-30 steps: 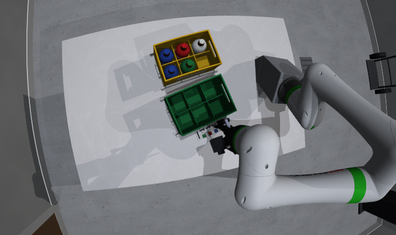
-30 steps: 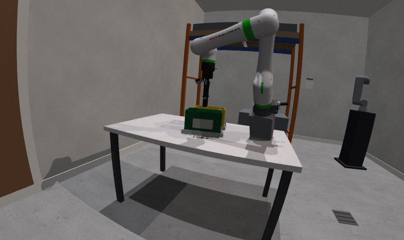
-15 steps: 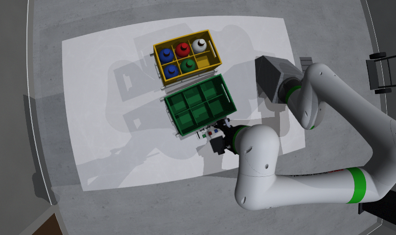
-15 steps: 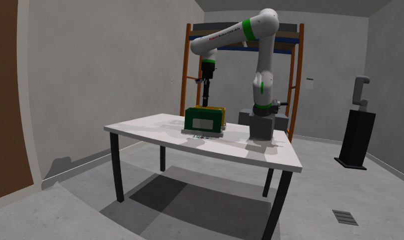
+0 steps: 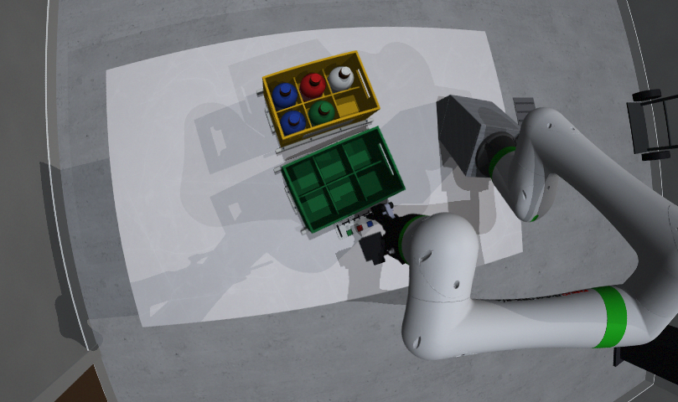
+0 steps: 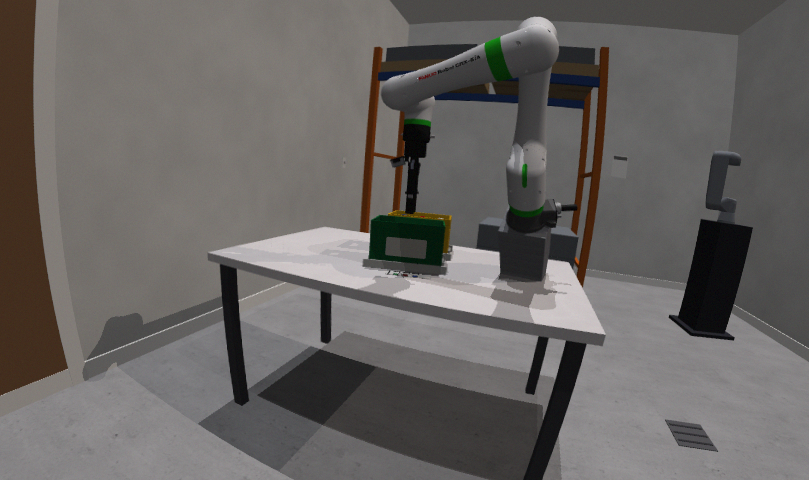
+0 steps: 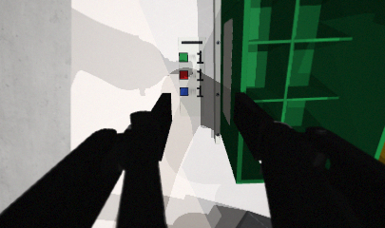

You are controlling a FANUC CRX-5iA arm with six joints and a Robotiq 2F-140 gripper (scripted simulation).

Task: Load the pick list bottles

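Right now the green-label bottle is 33 cm to the right of my hand, 16 cm below it and 4 cm ahead of it. Round my hand: yellow crate (37 cm to the right, 17 cm below, 4 cm ahead); then pick list (25 cm below, 1 cm to the left, 1 cm behind); then green crate (17 cm below, 13 cm to the right, 3 cm ahead).
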